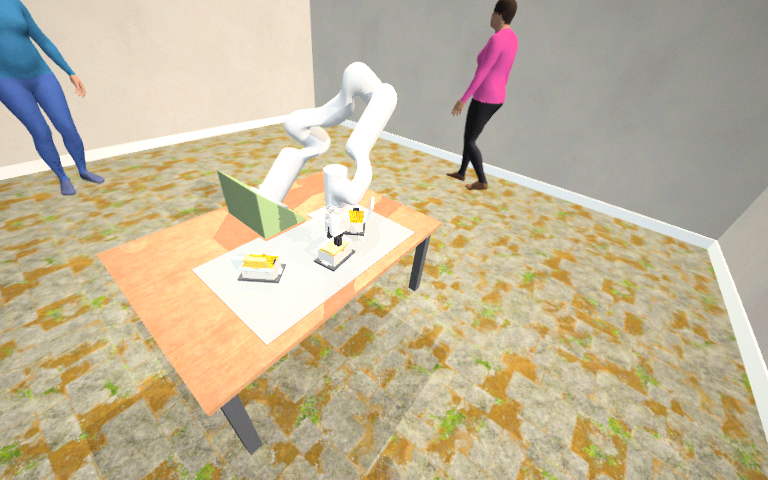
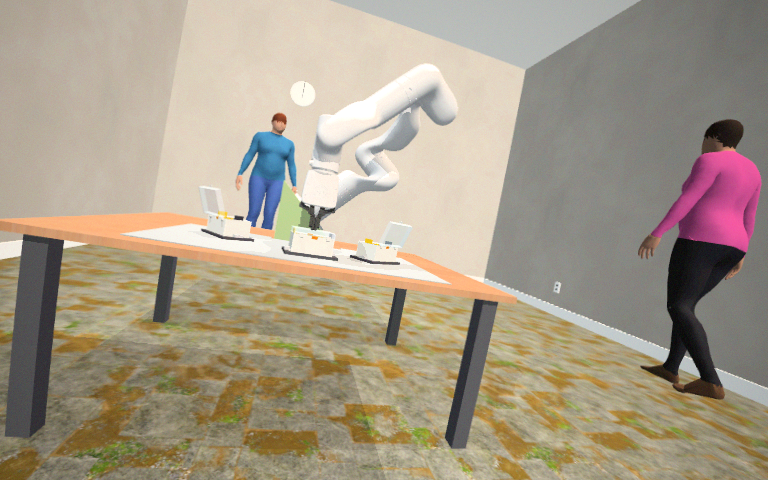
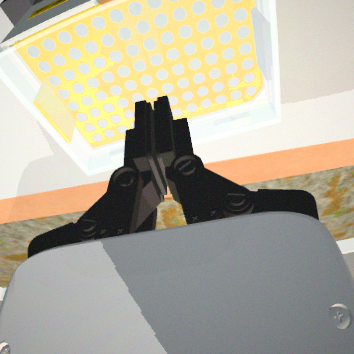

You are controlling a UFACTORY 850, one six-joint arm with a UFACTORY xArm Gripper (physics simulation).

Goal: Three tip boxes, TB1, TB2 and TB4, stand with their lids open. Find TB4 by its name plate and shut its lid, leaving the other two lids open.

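The middle white tip box [image 1: 333, 258] [image 2: 311, 244] stands on a dark base. Its clear lid [image 3: 272, 60] lies down over the yellow tip rack; whether it is fully seated cannot be told. My gripper [image 1: 338, 242] [image 2: 314, 227] [image 3: 158, 120] is shut and empty, fingertips pointing down at the lid, on or just above it. The left box [image 1: 260, 270] [image 2: 229, 227] has its lid [image 1: 236, 260] [image 2: 211, 199] raised. The right box [image 1: 356, 226] [image 2: 377, 252] has its lid [image 1: 371, 208] [image 2: 398, 234] raised. No name plate is legible.
A green upright panel [image 1: 243, 206] [image 2: 286, 213] stands behind the boxes, near the arm. The boxes stand on a pale mat [image 1: 271, 316] on the wooden table [image 1: 169, 328]. Two people [image 1: 42, 107] [image 1: 498, 67] stand away from the table.
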